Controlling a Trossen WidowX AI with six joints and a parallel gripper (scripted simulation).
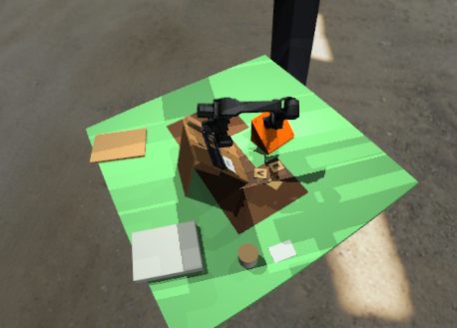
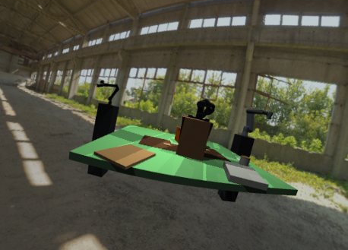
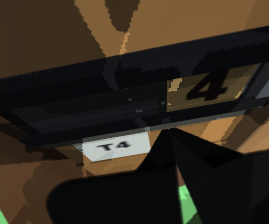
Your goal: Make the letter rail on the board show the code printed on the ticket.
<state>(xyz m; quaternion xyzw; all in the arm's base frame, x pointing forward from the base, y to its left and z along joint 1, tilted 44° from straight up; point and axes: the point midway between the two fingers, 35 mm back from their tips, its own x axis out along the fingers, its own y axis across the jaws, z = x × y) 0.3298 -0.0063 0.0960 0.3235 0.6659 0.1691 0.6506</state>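
Now: gripper tip 100 mm above the white ticket, 60 mm to the right of it and 20 mm past it. Also, from my gripper tip: brown mat 200 mm below, 120 mm behind, 50 mm to the right; white slab 400 mm ahead, 260 mm to the left, 180 mm below; short tan cylinder 450 mm to the left, 170 mm below, 110 mm ahead.
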